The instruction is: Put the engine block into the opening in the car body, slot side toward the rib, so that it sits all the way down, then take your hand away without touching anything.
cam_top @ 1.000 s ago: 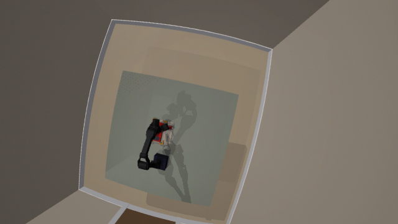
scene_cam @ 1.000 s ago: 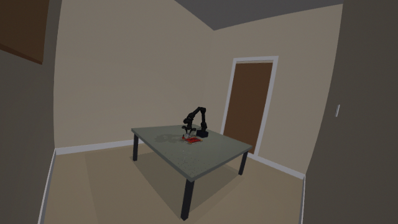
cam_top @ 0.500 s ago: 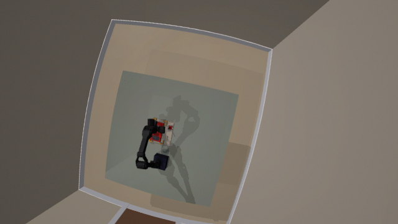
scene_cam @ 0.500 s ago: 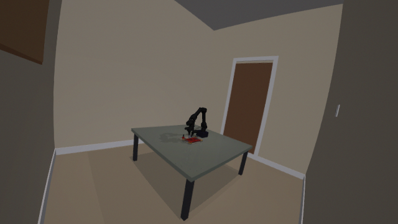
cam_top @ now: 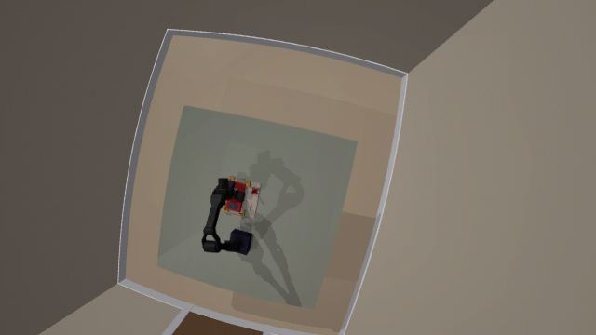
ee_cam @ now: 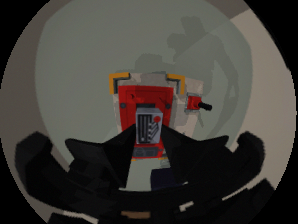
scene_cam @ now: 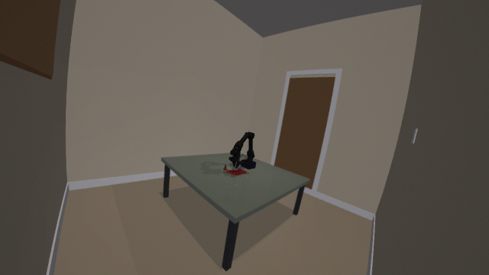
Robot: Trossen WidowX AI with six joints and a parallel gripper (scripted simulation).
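Now: gripper tip 10 mm above the grey engine block.
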